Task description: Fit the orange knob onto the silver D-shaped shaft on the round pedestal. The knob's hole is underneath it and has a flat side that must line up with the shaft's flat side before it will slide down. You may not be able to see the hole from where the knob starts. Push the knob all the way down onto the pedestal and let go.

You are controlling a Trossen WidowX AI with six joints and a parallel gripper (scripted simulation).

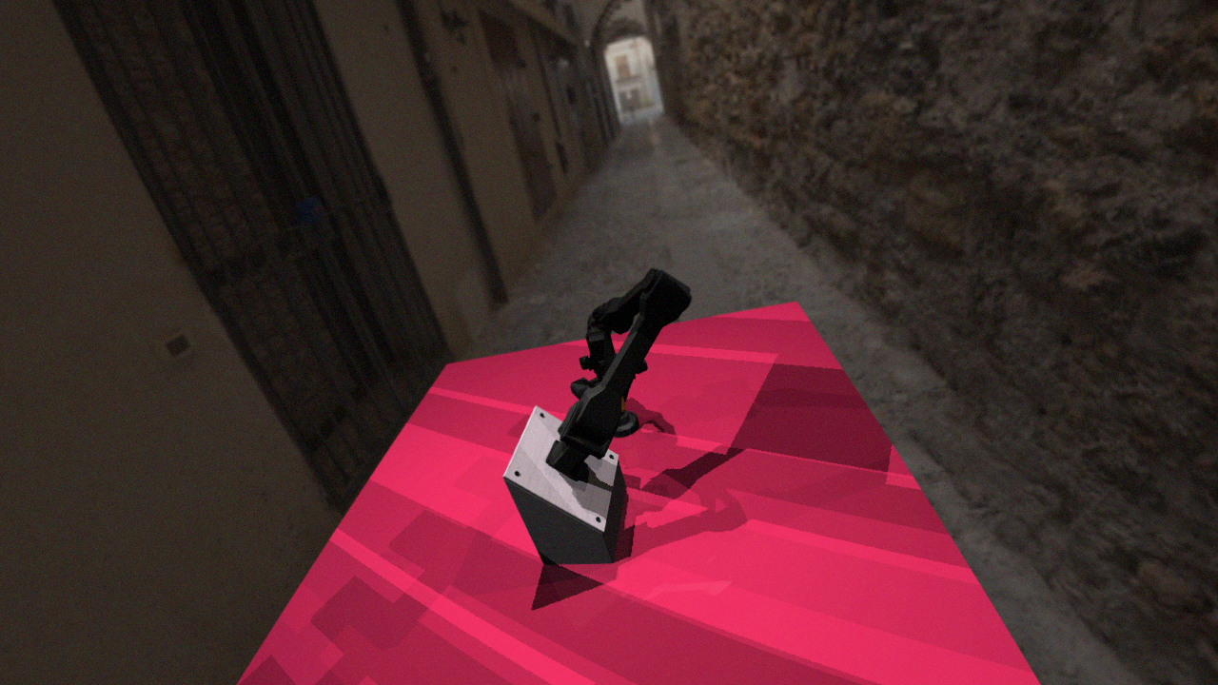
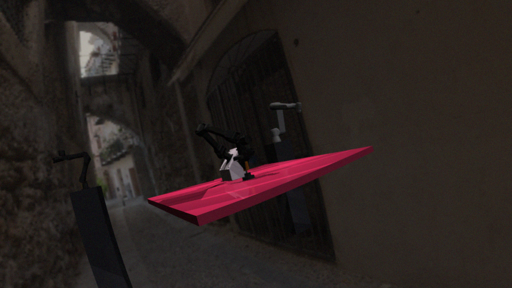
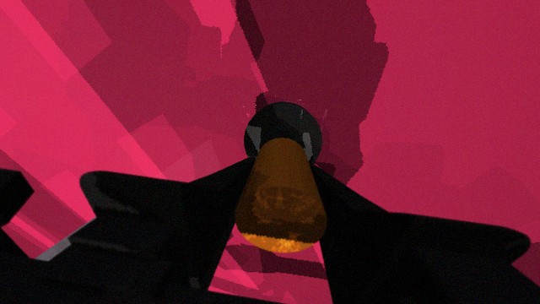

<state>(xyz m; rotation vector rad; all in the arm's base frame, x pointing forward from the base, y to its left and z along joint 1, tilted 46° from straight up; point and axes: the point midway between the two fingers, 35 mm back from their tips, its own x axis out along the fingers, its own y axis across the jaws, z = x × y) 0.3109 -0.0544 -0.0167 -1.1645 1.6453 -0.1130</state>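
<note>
Now: the orange knob 3 cm above my gripper tip. The rest, counted from my gripper tip: dark round pedestal: 4 cm below.
</note>
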